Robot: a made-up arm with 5 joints.
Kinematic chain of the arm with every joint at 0, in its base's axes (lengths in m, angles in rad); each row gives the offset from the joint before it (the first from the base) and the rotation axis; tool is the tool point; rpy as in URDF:
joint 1: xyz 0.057 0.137 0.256 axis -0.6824 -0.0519 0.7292
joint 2: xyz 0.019 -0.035 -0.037 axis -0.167 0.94 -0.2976
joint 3: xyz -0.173 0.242 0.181 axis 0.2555 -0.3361 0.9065
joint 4: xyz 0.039 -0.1 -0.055 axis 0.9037 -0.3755 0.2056
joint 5: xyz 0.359 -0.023 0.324 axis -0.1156 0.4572 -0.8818
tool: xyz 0.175 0.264 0 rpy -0.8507 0.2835 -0.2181
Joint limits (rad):
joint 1: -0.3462..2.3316
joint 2: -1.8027..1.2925
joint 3: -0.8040..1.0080
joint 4: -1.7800..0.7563
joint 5: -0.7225..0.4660
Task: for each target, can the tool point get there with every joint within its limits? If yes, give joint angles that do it. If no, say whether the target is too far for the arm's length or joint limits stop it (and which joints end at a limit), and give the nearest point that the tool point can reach.
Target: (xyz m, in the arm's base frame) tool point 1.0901 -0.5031 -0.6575
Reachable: no: too far | nearest point 0.5111 -0.1807 -0.3566 | short by 0.728 m
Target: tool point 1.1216 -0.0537 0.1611
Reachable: no: joint limits stop it (at a limit: joint 1, joint 2, joint 4) | nearest point 0.9031 0.0905 0.1864 | short by 0.263 m
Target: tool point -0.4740 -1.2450 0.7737
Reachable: no: too far | nearest point -0.2403 -0.6797 0.5443 | short by 0.653 m
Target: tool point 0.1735 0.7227 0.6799
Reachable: yes | joints -0.0965 -0.4948 0.4168 -0.6359 -0.1752
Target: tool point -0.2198 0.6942 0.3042
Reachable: yes | joints 0.9194 -1.1247 0.3398 -1.2932 0.2199
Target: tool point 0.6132 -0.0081 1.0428
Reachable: no: joint limits stop it (at a limit: joint 1, joint 3, joint 4) | nearest point 0.5319 0.1349 0.8963 | short by 0.220 m
